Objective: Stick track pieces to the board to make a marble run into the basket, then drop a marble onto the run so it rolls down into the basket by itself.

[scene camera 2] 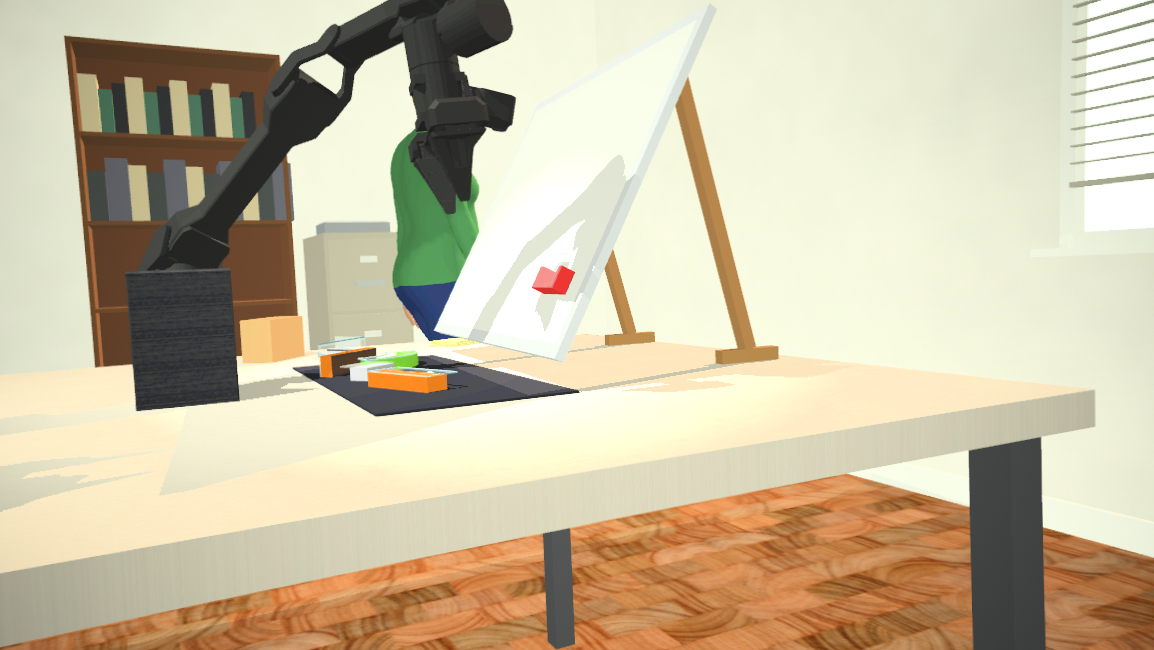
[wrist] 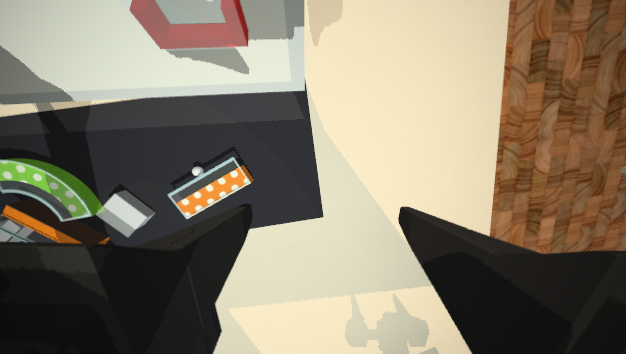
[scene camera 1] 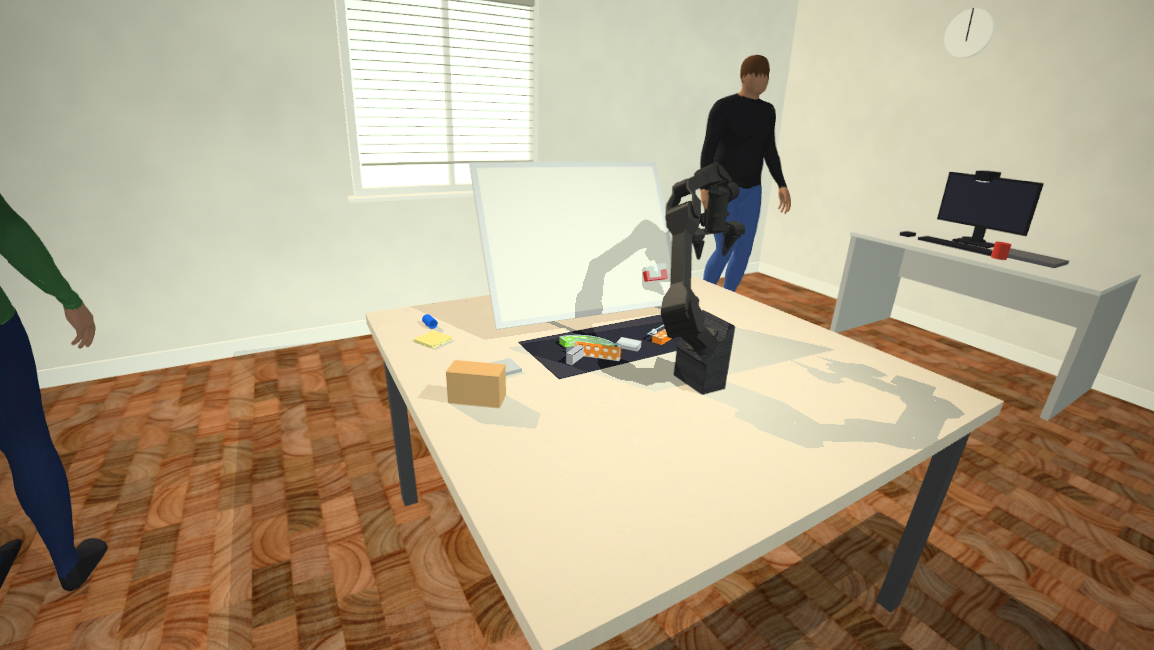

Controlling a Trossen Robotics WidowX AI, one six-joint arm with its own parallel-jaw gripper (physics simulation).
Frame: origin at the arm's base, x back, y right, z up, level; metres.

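Seen in the pictures: gripper, fingertip midpoint: [scene camera 2: 457, 207] [wrist: 325, 212] [scene camera 1: 710, 257]; arm's base, link origin: [scene camera 2: 181, 310] [scene camera 1: 701, 339].
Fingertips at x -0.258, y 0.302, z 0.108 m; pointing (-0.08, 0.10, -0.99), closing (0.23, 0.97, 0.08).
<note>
Offsets run from my fingertips to a thing's top centre. Level surfaces: height alone.
The white board [scene camera 1: 557, 226] [scene camera 2: 597, 121] [wrist: 75, 60] leans on its easel. A red basket @(dx -0.164, dy -0.070, dz -0.052 m) [scene camera 1: 654, 276] [scene camera 2: 554, 280] [wrist: 192, 36] is on its lower right. On the dark mat @(dz -0.223 m) [scene camera 1: 542, 356] [scene camera 2: 492, 394] [wrist: 280, 165] lie a short orange dotted track @(dx +0.004, dy -0.169, dz -0.202 m) [scene camera 1: 661, 337] [scene camera 2: 407, 381] [wrist: 215, 192], a green curved track @(dx -0.052, dy -0.419, dz -0.202 m) [scene camera 2: 395, 360] [wrist: 37, 177], another orange track @(dx +0.013, dy -0.428, dz -0.173 m) [scene camera 1: 601, 351] [wrist: 30, 224] and a pale grey block @(dx +0.017, dy -0.322, dz -0.203 m) [scene camera 1: 629, 343] [wrist: 127, 212]. A small pale marble @(dx -0.027, dy -0.184, dz -0.207 m) [wrist: 197, 171] is beside the short orange track. My gripper [scene camera 1: 713, 251] [scene camera 2: 458, 205] [wrist: 325, 212] is open and empty, pointing down high above the table.
A cardboard box @(dx +0.051, dy -0.798, dz -0.146 m) [scene camera 1: 475, 385] [scene camera 2: 270, 339], a blue cylinder @(dx -0.427, dy -0.741, dz -0.196 m) [scene camera 1: 429, 321] and a yellow note pad @(dx -0.314, dy -0.772, dz -0.215 m) [scene camera 1: 432, 339] are on the table's left side in scene camera 1. A wooden easel leg [scene camera 2: 718, 226] stands behind the board. A person [scene camera 1: 742, 141] stands beyond the table.
</note>
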